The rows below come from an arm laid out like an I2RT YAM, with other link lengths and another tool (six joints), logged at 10 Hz.
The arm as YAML. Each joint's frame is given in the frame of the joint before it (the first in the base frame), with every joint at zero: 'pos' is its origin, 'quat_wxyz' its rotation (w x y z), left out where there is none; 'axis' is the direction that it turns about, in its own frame. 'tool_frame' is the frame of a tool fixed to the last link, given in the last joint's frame.
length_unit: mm
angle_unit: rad
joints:
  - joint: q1
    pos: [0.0, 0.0, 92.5]
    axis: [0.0, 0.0, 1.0]
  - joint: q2
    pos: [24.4, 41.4, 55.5]
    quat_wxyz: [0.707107, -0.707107, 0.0, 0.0]
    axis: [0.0, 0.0, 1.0]
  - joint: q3
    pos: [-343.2, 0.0, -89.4]
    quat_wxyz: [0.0, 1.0, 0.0, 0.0]
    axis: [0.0, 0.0, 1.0]
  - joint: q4
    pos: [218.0, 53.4, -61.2]
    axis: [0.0, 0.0, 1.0]
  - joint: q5
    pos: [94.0, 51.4, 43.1]
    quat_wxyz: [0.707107, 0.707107, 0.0, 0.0]
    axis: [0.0, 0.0, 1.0]
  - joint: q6
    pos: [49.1, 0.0, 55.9]
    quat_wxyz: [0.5, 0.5, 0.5, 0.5]
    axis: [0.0, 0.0, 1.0]
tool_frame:
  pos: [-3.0, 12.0, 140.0]
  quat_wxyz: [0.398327, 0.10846, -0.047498, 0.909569]
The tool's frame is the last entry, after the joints.
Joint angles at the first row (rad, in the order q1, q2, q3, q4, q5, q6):
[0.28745 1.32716 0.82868 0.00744 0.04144 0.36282]
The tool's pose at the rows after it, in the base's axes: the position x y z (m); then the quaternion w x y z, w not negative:
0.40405 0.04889 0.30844 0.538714 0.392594 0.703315 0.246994
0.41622 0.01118 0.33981 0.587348 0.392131 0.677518 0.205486
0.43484 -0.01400 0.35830 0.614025 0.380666 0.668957 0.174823
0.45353 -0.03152 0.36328 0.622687 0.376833 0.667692 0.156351
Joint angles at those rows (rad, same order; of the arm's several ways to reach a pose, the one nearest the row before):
[0.21203 1.30369 0.89680 -0.02978 0.07290 0.30416]
[0.14416 1.30330 0.97438 -0.05184 0.12934 0.22539]
[0.08543 1.34857 1.05352 -0.05693 0.13706 0.14728]
[0.03991 1.40599 1.11298 -0.05525 0.12673 0.10532]

